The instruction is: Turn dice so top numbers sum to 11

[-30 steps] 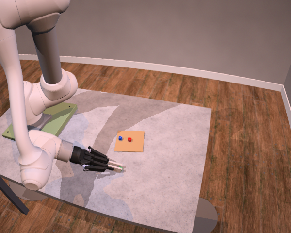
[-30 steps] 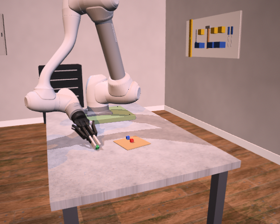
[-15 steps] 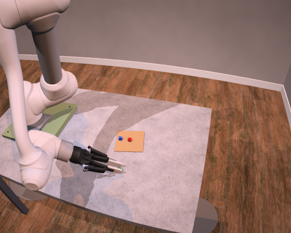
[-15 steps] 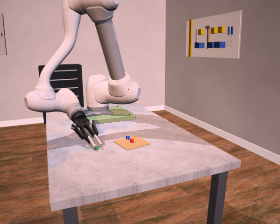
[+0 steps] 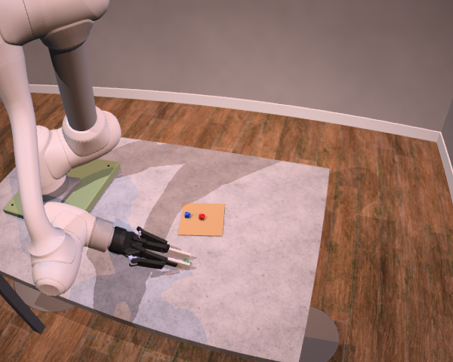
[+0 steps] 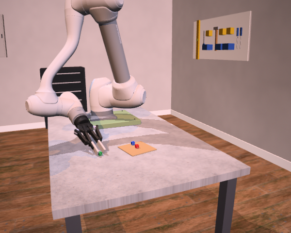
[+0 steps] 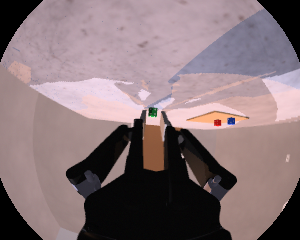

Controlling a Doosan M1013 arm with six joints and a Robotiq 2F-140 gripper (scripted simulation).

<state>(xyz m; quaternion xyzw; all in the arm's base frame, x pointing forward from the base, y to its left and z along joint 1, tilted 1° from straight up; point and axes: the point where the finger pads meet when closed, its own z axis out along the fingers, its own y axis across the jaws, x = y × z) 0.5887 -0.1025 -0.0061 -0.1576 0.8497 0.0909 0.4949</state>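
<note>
Now: the green die 20 mm ahead of my hand, 10 mm to the left of it and 20 mm below it. The rest, counted from my hand: red die 10 mm behind, 190 mm to the left, 20 mm below; then orange mat 10 mm behind, 190 mm to the left, 30 mm below; then blue die 50 mm behind, 180 mm to the left, 20 mm below.
</note>
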